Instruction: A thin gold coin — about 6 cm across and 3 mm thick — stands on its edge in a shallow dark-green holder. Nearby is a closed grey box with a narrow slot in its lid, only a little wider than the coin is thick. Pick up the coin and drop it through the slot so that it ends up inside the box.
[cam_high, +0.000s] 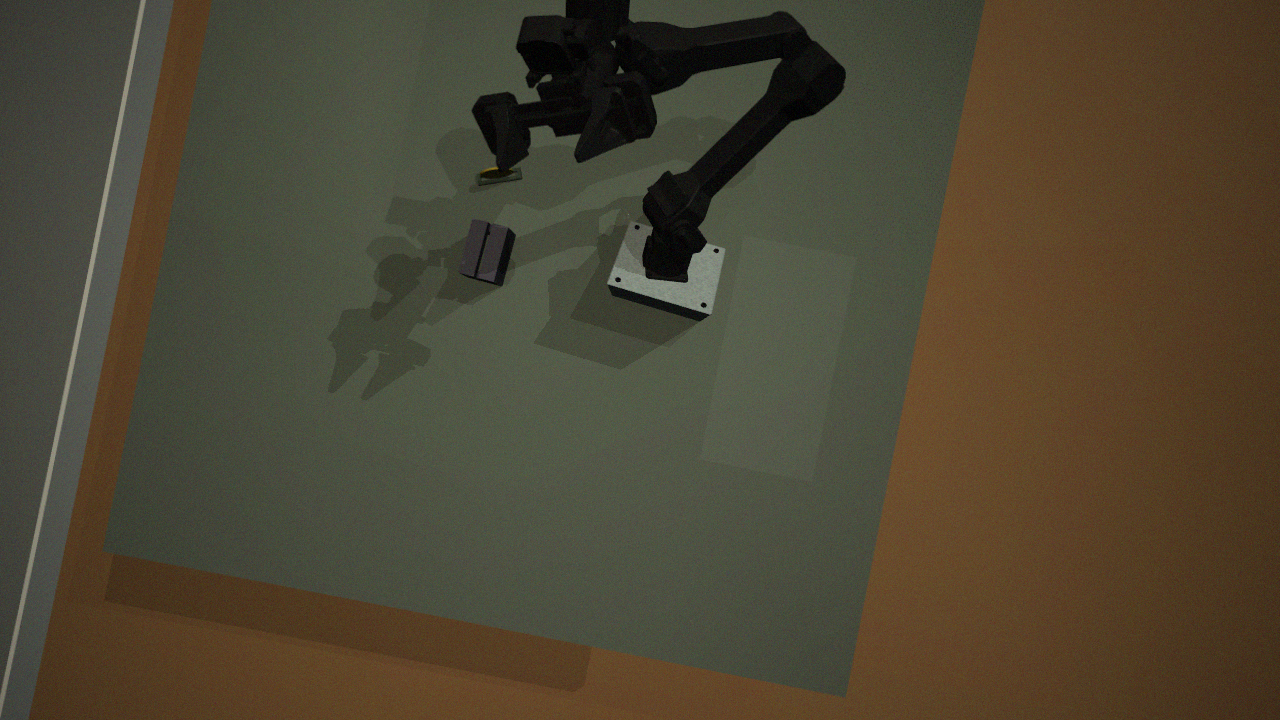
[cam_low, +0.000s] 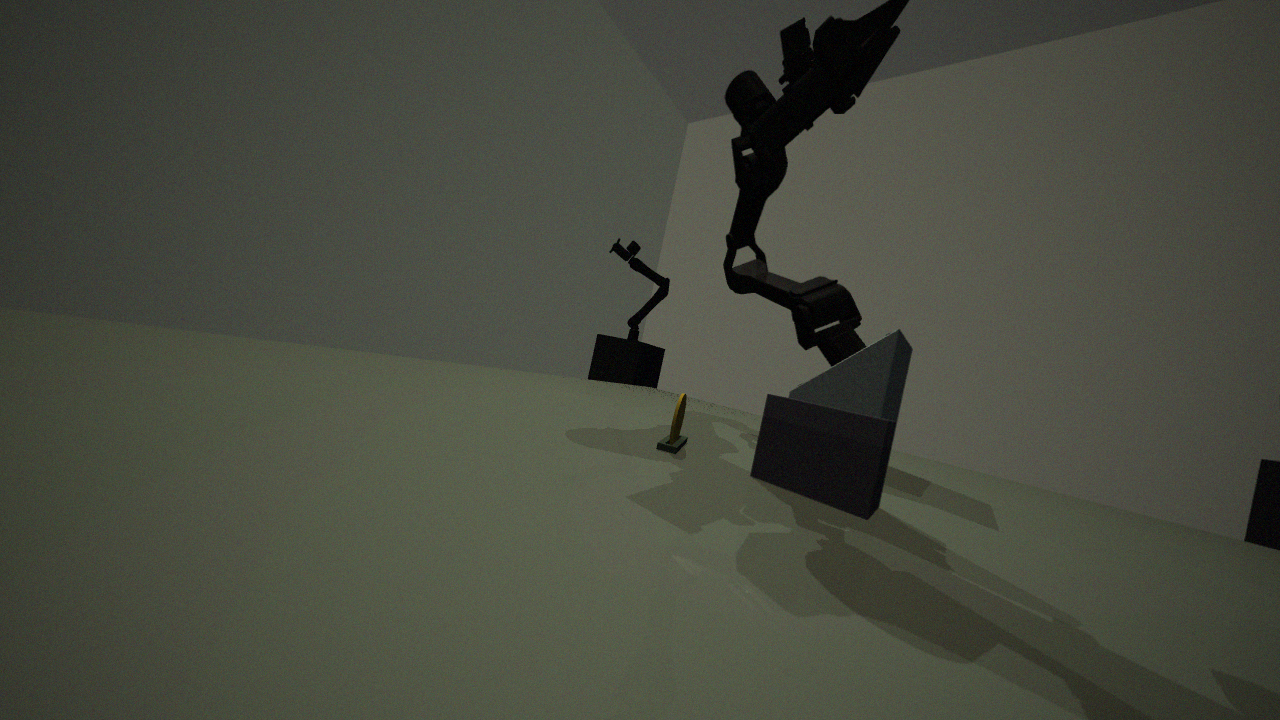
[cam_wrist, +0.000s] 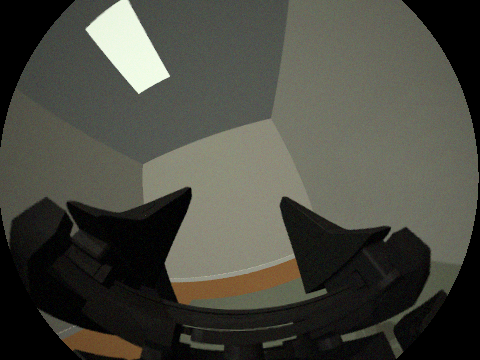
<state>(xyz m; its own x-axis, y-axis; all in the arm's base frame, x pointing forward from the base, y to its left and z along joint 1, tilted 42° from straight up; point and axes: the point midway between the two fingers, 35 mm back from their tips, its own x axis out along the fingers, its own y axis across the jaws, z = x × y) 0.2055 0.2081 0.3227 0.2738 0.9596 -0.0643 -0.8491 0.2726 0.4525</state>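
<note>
The gold coin lies 16 cm ahead of my gripper tip, 12 cm to the right of it and 54 cm below it.
</note>
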